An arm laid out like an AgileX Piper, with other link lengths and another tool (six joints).
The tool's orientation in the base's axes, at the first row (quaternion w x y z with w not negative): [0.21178 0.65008 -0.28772 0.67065]
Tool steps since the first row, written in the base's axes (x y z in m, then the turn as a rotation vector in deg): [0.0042 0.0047 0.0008 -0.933 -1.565 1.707]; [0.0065 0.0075 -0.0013 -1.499 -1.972 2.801]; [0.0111 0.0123 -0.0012 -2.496 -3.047 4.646]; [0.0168 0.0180 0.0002 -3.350 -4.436 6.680]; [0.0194 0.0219 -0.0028 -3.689 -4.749 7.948]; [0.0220 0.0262 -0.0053 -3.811 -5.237 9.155]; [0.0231 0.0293 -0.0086 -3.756 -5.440 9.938]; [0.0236 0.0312 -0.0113 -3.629 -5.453 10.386]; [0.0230 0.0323 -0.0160 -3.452 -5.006 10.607]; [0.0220 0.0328 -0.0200 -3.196 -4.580 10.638]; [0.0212 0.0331 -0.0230 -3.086 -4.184 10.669]
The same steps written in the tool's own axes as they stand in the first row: [0.0001 -0.0064 0.0000 1.898 1.591 0.317]; [-0.0024 -0.0097 -0.0001 3.059 2.145 0.149]; [-0.0030 -0.0163 0.0002 5.054 3.398 0.093]; [-0.0025 -0.0245 0.0007 7.256 4.770 0.349]; [-0.0060 -0.0288 0.0001 8.566 5.086 0.288]; [-0.0091 -0.0334 -0.0008 9.818 5.396 0.506]; [-0.0127 -0.0361 -0.0020 10.611 5.424 0.673]; [-0.0156 -0.0375 -0.0028 11.049 5.301 0.772]; [-0.0203 -0.0374 -0.0039 11.217 4.827 0.607]; [-0.0243 -0.0367 -0.0050 11.193 4.338 0.517]; [-0.0272 -0.0361 -0.0057 11.181 3.967 0.337]
